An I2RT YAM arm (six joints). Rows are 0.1 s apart.
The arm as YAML. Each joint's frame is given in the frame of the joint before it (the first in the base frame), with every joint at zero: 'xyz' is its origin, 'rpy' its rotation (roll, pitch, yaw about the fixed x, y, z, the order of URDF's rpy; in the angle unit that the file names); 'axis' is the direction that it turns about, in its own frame. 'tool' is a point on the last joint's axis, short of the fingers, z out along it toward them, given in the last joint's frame.
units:
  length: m
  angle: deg
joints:
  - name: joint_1
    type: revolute
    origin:
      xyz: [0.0, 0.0, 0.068]
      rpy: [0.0, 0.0, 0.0]
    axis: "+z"
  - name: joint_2
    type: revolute
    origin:
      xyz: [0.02, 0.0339, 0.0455]
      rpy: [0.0, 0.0, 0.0]
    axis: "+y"
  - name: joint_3
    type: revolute
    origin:
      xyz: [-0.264, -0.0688, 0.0]
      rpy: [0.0, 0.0, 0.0]
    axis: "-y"
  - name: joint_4
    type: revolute
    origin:
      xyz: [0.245, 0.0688, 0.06]
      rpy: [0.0, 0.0, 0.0]
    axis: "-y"
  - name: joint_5
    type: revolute
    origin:
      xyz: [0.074, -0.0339, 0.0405]
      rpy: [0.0, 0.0, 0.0]
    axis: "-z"
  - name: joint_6
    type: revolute
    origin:
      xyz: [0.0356, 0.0, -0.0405]
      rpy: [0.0, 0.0, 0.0]
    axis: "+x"
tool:
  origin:
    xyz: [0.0, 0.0, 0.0]
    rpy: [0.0, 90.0, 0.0]
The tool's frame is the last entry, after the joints.
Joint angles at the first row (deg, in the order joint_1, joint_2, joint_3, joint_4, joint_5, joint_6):
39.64 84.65 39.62 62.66 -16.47 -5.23
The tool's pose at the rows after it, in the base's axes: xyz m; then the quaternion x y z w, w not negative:
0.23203 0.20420 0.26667 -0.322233 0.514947 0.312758 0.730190
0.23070 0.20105 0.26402 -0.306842 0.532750 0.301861 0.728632
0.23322 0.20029 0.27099 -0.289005 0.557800 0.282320 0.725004
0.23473 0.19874 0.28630 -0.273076 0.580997 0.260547 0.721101
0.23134 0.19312 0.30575 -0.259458 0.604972 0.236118 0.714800
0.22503 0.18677 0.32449 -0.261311 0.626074 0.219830 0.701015
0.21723 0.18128 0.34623 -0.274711 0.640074 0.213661 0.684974
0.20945 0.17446 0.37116 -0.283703 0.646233 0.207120 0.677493
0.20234 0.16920 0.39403 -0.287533 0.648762 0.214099 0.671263
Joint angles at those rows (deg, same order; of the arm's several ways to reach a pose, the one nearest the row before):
39.64 84.37 37.18 62.93 -15.03 -4.67
39.64 83.49 36.30 61.66 -12.41 -4.26
39.64 81.91 37.88 56.34 -8.82 -4.20
39.64 79.28 40.69 48.75 -5.32 -4.36
39.64 75.25 43.55 39.36 -1.84 -4.69
39.64 71.34 46.64 29.25 -0.42 -5.21
39.74 68.12 50.84 18.99 -0.81 -5.88
39.66 65.69 55.71 10.19 -1.05 -6.70
39.64 64.34 60.48 3.46 -1.95 -6.23

